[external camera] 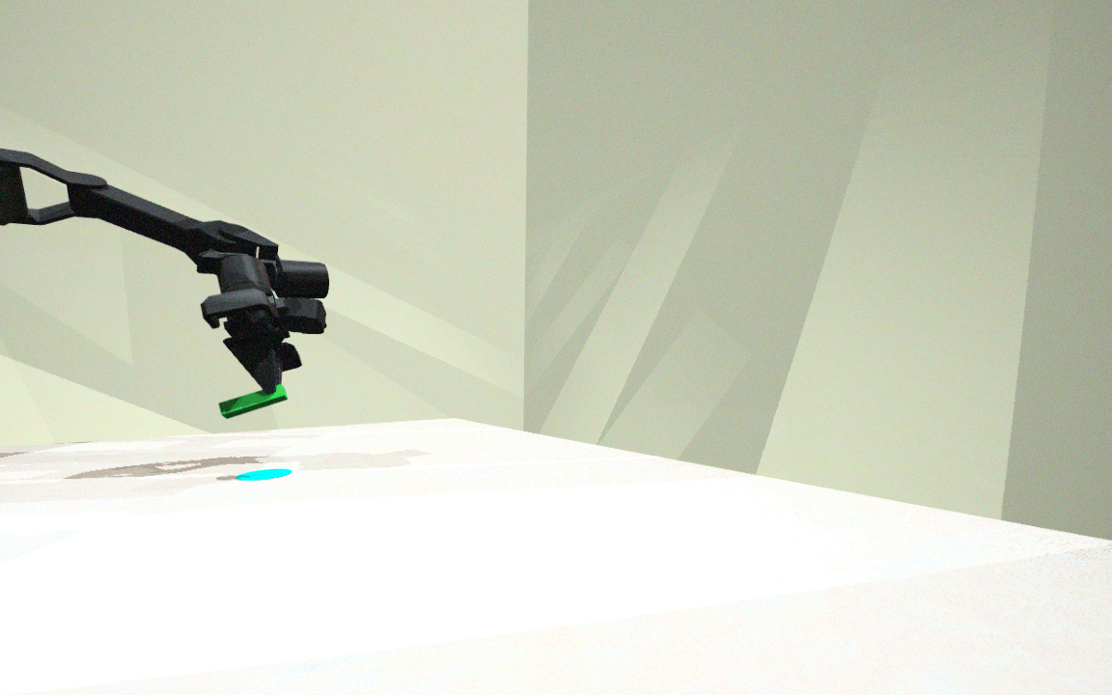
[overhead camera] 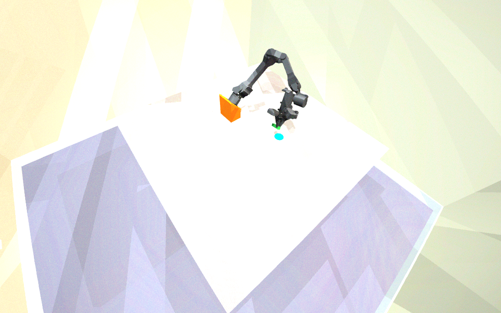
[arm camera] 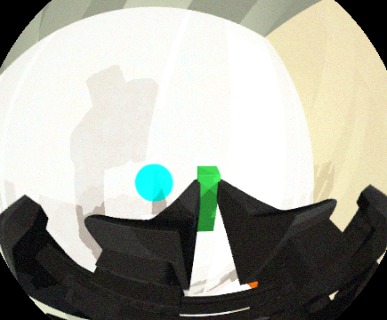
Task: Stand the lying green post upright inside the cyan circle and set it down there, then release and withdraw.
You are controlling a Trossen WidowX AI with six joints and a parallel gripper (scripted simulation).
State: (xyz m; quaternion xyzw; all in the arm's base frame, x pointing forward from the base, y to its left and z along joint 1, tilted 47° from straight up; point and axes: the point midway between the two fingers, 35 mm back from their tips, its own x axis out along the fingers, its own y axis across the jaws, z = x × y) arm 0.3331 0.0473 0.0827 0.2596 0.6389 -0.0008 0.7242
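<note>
Now: gripper tip 110 mm above the cyan circle and 40 mm to the right of it. The rest, counted from my gripper tip: green post: 20 mm behind, 10 mm below.
</note>
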